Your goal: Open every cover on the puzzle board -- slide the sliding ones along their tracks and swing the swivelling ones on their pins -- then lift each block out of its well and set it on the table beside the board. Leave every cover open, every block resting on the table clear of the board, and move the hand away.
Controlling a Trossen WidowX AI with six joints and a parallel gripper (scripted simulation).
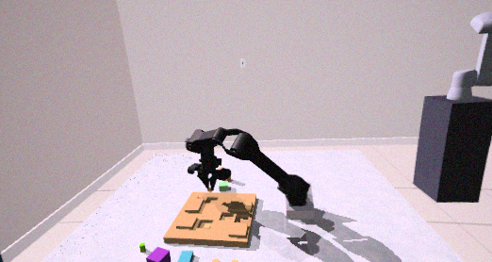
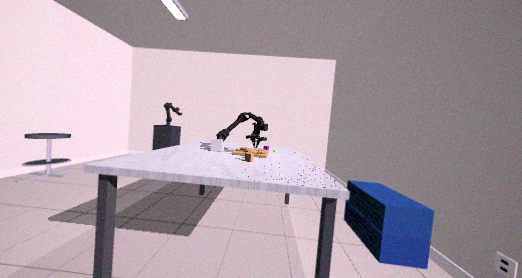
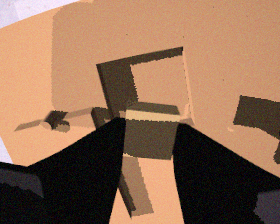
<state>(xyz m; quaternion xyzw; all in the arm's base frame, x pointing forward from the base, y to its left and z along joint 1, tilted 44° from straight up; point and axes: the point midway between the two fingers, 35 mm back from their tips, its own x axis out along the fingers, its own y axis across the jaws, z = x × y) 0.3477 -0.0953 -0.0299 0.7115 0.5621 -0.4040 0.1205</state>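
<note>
Now: gripper tip 11 cm to the right of the tan wooden puzzle board, 5 cm above it and 3 cm past it.
</note>
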